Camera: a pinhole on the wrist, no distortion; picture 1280 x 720 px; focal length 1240.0 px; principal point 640.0 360.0 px. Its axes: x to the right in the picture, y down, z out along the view. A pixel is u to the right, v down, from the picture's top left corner.
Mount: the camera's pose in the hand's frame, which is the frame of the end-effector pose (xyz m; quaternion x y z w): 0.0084 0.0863 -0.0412 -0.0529 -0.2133 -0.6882 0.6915
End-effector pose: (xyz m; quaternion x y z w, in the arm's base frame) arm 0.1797 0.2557 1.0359 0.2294 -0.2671 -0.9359 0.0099
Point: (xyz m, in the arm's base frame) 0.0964 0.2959 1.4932
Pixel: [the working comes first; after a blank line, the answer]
In the camera's frame: 0.0572 -0.0272 0.4718

790.2 288.5
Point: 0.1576 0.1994 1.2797
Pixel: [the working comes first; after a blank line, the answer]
In the camera's frame: -0.0020 -0.0323 0.2370

629.5 190.8
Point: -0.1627 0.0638 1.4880
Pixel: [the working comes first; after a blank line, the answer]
In the camera's frame: -0.1628 0.2418 0.4887

outside the picture
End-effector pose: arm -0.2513 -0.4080 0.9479 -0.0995 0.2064 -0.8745 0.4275
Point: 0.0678 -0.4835 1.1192
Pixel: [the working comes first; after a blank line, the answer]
In the camera's frame: 0.0290 -0.0646 0.3661

738.3 141.1
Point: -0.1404 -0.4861 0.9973
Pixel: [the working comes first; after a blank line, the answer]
In the camera's frame: 0.0422 0.0181 0.1398

1014.2 520.1
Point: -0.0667 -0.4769 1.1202
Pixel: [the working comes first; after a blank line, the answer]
In the camera's frame: 0.1005 -0.0044 0.2691

1102.9 339.6
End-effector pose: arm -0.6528 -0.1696 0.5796 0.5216 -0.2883 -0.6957 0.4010
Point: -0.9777 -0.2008 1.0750
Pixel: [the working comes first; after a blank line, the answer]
In the camera's frame: -0.0448 -0.0570 0.5813

544.5 238.4
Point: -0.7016 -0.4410 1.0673
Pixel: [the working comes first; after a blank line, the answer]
In the camera's frame: -0.3223 0.0626 0.3747

outside the picture
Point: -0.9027 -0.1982 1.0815
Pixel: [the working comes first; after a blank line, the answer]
In the camera's frame: -0.0915 -0.0864 0.5301

425.9 157.8
